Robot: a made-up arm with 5 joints.
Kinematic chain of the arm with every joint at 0, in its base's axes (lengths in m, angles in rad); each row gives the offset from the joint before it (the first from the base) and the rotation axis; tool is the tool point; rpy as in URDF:
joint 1: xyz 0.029 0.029 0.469 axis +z
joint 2: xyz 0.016 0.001 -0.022 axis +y
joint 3: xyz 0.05 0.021 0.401 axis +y
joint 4: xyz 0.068 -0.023 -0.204 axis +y
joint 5: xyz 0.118 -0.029 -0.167 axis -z
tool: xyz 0.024 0.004 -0.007 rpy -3.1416 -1.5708 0
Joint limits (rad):
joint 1: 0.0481..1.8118
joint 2: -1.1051..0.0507
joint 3: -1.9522..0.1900
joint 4: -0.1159..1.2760
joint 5: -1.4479..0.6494
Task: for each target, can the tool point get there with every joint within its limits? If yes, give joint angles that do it. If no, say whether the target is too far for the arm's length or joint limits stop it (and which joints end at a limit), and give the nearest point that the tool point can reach.
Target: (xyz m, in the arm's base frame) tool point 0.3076 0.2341 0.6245
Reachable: yes | joints 0.6974 -0.2218 -0.6642 0.7201 -0.1813
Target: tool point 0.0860 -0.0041 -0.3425
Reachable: no: joint limits stop it (at a limit: joint 1, joint 2, joint 3, joint 4) | nearest point 0.0703 -0.0072 0.3882 | short by 0.731 m
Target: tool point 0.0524 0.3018 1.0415
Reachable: yes | joints 1.5779 -0.4069 -1.6317 0.9098 -0.0291
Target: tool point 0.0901 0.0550 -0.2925
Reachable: no: joint limits stop it (at a limit: joint 1, joint 2, joint 3, joint 4) | nearest point 0.0715 -0.0070 0.3883 | short by 0.684 m
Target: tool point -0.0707 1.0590 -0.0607
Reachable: no: too far | nearest point -0.0100 0.4322 0.5407 | short by 0.871 m
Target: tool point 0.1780 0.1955 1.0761
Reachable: yes | joints 0.9391 -0.5076 -1.3322 0.3051 -0.1725
